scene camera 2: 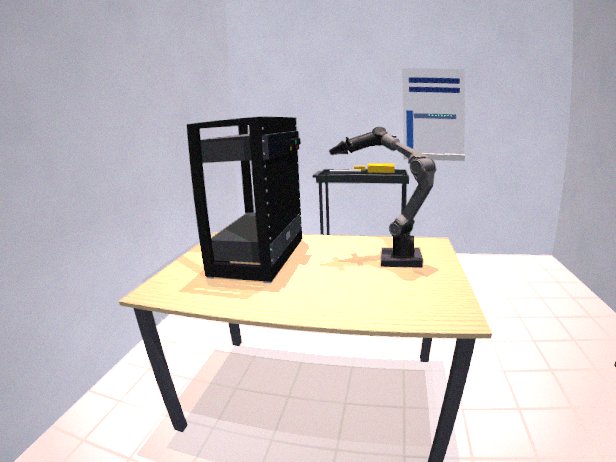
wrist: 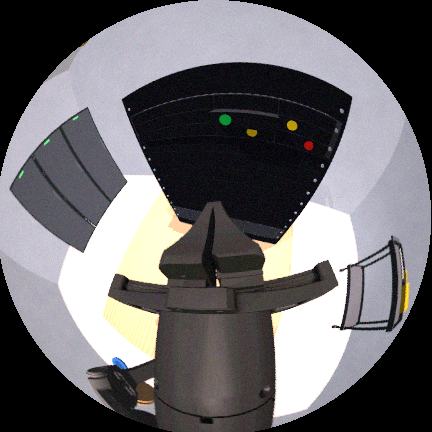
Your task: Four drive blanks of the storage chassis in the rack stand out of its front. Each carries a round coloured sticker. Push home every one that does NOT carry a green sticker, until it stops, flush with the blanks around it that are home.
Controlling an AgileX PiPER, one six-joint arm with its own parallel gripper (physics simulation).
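Observation:
The storage chassis (scene camera 2: pixel 280 145) (wrist: pixel 172 122) sits high in the black rack (scene camera 2: pixel 200 200) (wrist: pixel 235 77). In the wrist view, the blank with a green sticker (wrist: pixel 225 119) stands out, its lighter top face showing. Below it is a blank with a yellow sticker (wrist: pixel 251 132), whose upper edge is cut off from view. To the right are another yellow sticker (wrist: pixel 292 125) and, lower, a red sticker (wrist: pixel 308 145); how far these three blanks stand out I cannot tell. My gripper (scene camera 2: pixel 331 151) (wrist: pixel 214 209) is shut and empty, in front of the rack and apart from it.
A lower unit (scene camera 2: pixel 287 237) sits at the rack's bottom. The rack and my arm's base (scene camera 2: pixel 401 257) stand on the wooden table (scene camera 2: pixel 350 305). A dark cart (scene camera 2: pixel 362 179) with yellow items (scene camera 2: pixel 381 168) stands behind. Grey panels (wrist: pixel 67 180) show at the left of the wrist view.

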